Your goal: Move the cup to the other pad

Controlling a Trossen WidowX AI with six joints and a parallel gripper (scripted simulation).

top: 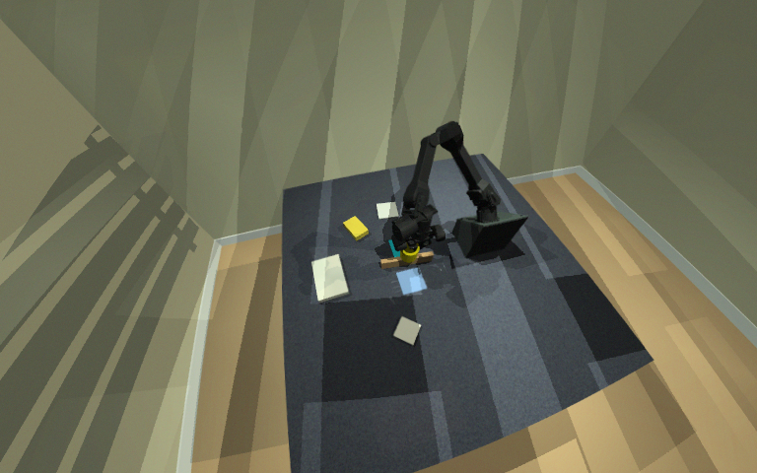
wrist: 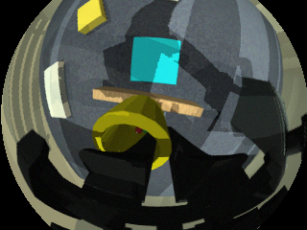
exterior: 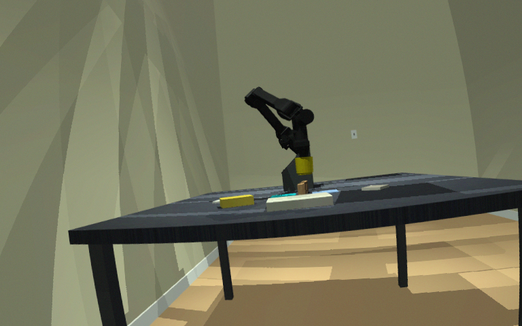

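My gripper tip is now 120 mm above the cyan pad, 90 mm to the left of it and 30 mm short of it. From my gripper tip the other things lie so: wooden bar 100 mm below, 30 mm ahead, 10 mm to the right; yellow cup 20 mm ahead; red marble 30 mm ahead, 20 mm to the left, 20 mm below.
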